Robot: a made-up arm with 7 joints.
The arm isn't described. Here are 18 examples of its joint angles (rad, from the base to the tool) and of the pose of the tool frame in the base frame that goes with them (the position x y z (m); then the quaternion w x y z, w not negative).
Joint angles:
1: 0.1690 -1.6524 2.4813 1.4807 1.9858 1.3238 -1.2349
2: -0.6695 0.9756 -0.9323 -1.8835 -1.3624 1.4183 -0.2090
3: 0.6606 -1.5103 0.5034 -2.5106 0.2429 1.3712 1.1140
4: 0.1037 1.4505 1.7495 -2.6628 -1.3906 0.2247 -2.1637
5: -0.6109 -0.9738 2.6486 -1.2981 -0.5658 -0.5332 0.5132
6: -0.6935 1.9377 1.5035 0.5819 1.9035 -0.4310 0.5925
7: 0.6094 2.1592 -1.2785 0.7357 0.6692 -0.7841 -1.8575
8: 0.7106 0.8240 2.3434 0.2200 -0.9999 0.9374 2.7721
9: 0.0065 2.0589 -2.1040 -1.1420 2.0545 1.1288 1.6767
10: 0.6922 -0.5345 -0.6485 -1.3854 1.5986 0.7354 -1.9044
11: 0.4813 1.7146 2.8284 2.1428 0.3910 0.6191 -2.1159
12: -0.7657 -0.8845 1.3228 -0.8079 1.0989 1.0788 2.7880
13: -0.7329 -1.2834 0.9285 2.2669 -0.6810 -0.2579 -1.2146
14: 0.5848 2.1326 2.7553 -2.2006 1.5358 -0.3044 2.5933
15: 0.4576 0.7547 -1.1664 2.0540 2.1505 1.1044 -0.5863
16: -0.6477 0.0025 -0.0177 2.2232 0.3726 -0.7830 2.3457
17: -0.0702 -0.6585 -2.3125 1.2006 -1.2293 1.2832 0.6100
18: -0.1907 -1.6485 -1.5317 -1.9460 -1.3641 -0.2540 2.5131
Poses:
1: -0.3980 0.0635 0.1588 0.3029 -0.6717 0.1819 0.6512
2: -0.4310 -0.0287 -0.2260 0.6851 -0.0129 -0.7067 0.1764
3: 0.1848 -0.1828 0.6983 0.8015 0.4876 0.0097 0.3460
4: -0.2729 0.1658 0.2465 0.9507 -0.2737 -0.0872 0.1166
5: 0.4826 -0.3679 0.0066 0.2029 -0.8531 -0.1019 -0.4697
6: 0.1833 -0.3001 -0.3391 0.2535 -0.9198 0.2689 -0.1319
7: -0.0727 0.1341 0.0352 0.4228 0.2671 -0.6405 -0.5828
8: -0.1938 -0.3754 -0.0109 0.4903 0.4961 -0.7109 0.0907
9: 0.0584 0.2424 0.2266 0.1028 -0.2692 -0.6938 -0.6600
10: 0.2774 -0.3521 0.0613 0.4452 0.5896 0.6725 0.0431
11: 0.3576 -0.1464 0.2322 0.6052 0.3470 0.6505 0.3003
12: -0.0803 -0.3523 0.3724 0.1337 0.0073 -0.3345 0.9328
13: 0.0293 0.1037 -0.2914 0.1307 -0.4601 0.8432 -0.2454
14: 0.2051 -0.0959 0.0020 0.2818 -0.7296 0.2999 -0.5462
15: 0.2565 -0.5353 -0.0053 0.4194 0.3333 0.5946 -0.5995
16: 0.0269 -0.0471 0.1399 0.4773 0.2673 0.4605 0.6990
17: -0.1387 -0.7396 -0.1514 0.1547 0.9228 -0.0803 -0.3436
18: 0.0087 -0.3100 0.3676 0.0830 0.0084 -0.2683 0.9597
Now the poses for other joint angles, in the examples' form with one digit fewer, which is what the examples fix.
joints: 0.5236 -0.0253 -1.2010 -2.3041 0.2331 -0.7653 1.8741
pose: -0.209 0.052 -0.083 0.017 -0.210 -0.976 0.062
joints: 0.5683 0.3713 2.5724 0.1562 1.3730 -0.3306 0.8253
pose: -0.028 0.065 0.429 0.016 0.118 0.561 0.819
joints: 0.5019 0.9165 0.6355 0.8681 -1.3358 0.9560 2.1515
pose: 0.380 0.145 0.143 0.546 0.563 0.370 0.498
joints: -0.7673 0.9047 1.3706 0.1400 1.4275 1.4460 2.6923
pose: 0.409 -0.466 0.021 0.635 -0.094 0.537 -0.547
